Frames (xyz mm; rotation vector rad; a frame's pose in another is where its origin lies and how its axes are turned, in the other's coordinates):
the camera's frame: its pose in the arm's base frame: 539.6 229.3 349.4 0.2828 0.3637 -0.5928
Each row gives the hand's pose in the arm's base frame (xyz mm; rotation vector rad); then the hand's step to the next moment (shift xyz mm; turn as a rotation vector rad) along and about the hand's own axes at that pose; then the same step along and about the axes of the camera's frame.
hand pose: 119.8 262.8 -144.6 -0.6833 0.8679 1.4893
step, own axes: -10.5 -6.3 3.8 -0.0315 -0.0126 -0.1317
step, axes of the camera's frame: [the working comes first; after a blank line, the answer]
step, axes of the arm's base frame: 7.6 -2.6 10.0 0.0065 -0.1273 -0.0474

3.1 3.9 11.8 0.0868 -0.1046 0.0048
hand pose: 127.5 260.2 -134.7 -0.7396 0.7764 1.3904
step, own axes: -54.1 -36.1 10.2 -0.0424 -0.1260 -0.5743
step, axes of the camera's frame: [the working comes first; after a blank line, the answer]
step, axes of the arm's base frame: 35.1 -23.4 50.6 0.1019 -0.5055 -0.2856

17.7 9.8 62.7 0.4431 -0.3856 -0.0493
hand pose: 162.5 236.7 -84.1 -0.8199 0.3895 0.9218
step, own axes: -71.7 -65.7 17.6 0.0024 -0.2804 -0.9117
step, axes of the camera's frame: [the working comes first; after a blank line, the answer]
step, axes of the arm's base frame: 12.9 -48.0 85.4 0.2675 -0.7917 -0.4599

-1.6 -17.4 97.3 0.7821 -0.5425 -0.0615
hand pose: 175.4 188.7 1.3 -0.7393 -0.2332 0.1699
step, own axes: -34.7 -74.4 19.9 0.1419 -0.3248 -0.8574
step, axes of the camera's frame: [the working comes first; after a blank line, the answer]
step, axes of the arm's base frame: -33.4 -49.4 59.8 0.3900 -0.7562 -0.3699

-26.1 -49.6 63.2 0.8221 -0.4284 0.0373
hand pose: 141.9 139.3 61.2 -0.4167 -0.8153 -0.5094
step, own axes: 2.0 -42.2 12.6 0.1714 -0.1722 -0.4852
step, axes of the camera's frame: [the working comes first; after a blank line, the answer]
step, axes of the arm's base frame: -30.4 -27.7 15.9 0.2801 -0.4429 -0.1409

-16.4 -37.4 16.6 0.4901 -0.2089 0.1029
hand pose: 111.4 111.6 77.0 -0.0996 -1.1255 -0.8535
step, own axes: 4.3 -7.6 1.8 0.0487 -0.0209 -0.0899
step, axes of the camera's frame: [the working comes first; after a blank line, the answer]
step, axes of the arm's base frame: -5.6 -6.7 1.8 0.0617 -0.0838 -0.0085

-1.7 -8.3 2.7 0.0919 -0.0316 0.0379
